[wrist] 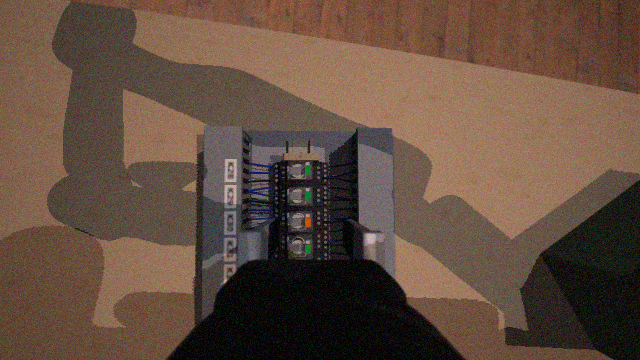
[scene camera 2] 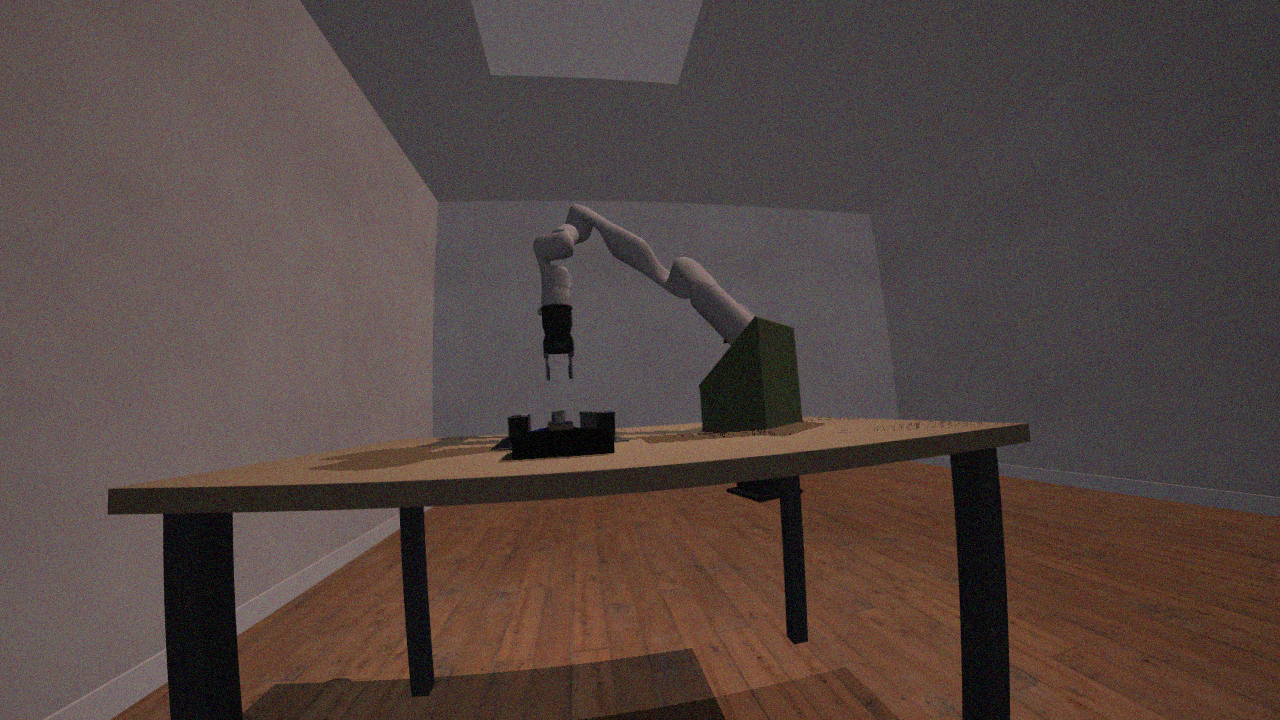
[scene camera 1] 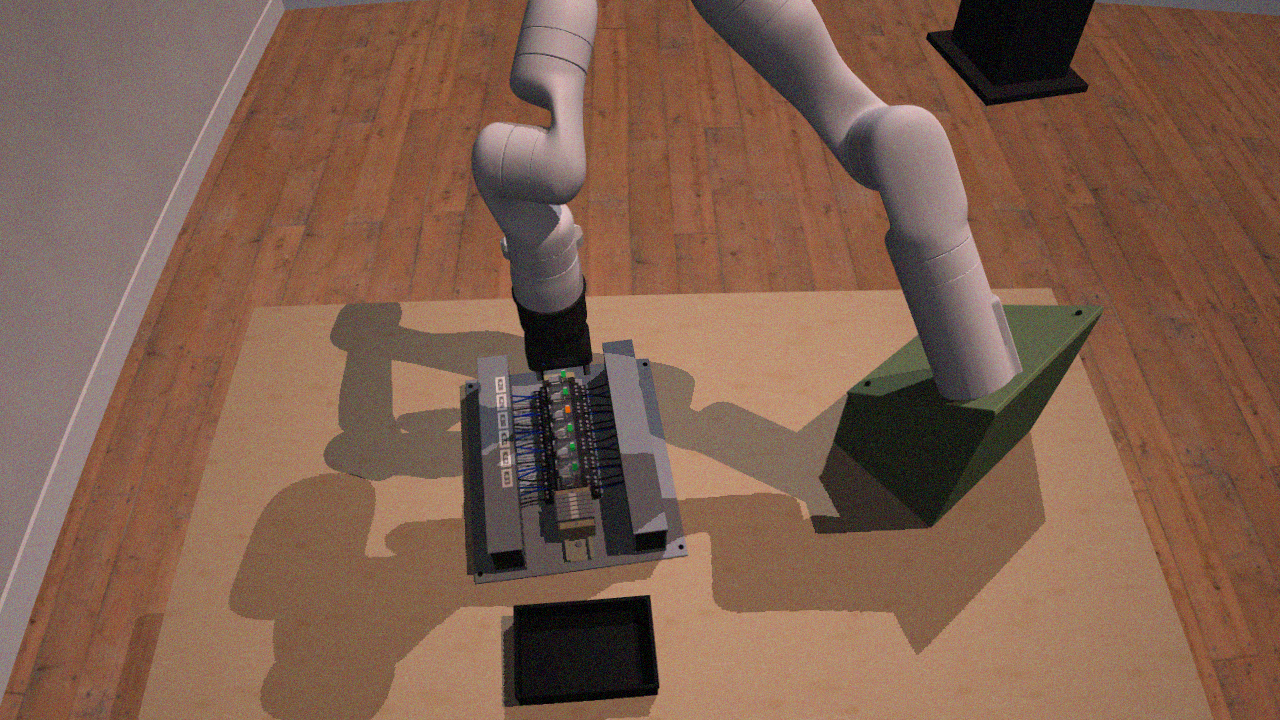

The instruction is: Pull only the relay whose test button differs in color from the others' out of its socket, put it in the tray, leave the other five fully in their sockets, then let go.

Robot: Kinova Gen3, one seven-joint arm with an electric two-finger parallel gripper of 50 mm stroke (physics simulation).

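Places are measured from the arm's base along level axes (x back, y right, z up), in metres.
Pixels of known places: gripper, between the fingertips: [wrist: 310, 232] [scene camera 2: 559, 379] [scene camera 1: 563, 371]; arm's base, origin of its link: [scene camera 2: 749, 338] [scene camera 1: 976, 378].
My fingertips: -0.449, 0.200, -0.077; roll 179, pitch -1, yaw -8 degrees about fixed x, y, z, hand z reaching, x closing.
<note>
For each thing: its middle in the pictures, then the offset to it from my fingertips, as dx, dy, dz. "*": a spot on its surface instead.
- relay with the orange test button, middle of its body: [wrist: 300, 220] [scene camera 1: 563, 419] -0.009, -0.002, -0.102
- black tray, a spot on its surface: [scene camera 1: 586, 696] [scene camera 2: 562, 445] * -0.067, -0.362, -0.131
- terminal block, middle of its body: [scene camera 1: 574, 512] -0.026, -0.141, -0.103
The relay with the orange test button [scene camera 1: 567, 409] [wrist: 300, 221] sits in its socket, third from the far end of the row. The other relays have green buttons; in the wrist view two green-button relays [wrist: 299, 171] [wrist: 299, 196] are beyond it and one [wrist: 299, 247] is on the near side, partly above the gripper body's edge. All look seated. My gripper [scene camera 1: 564, 370] [scene camera 2: 560, 377] [wrist: 310, 232] is open and empty, pointing down, with its fingertips a clear gap above the relay row. The black tray [scene camera 1: 586, 696] [scene camera 2: 562, 444] is empty, in front of the panel.
Grey wire ducts [scene camera 1: 499, 465] [scene camera 1: 637, 447] run along both sides of the relay row, with blue and black wires between. A terminal block [scene camera 1: 574, 512] stands at the row's near end on the rail. The green arm base [scene camera 1: 904, 447] [scene camera 2: 751, 385] stands at the right.
</note>
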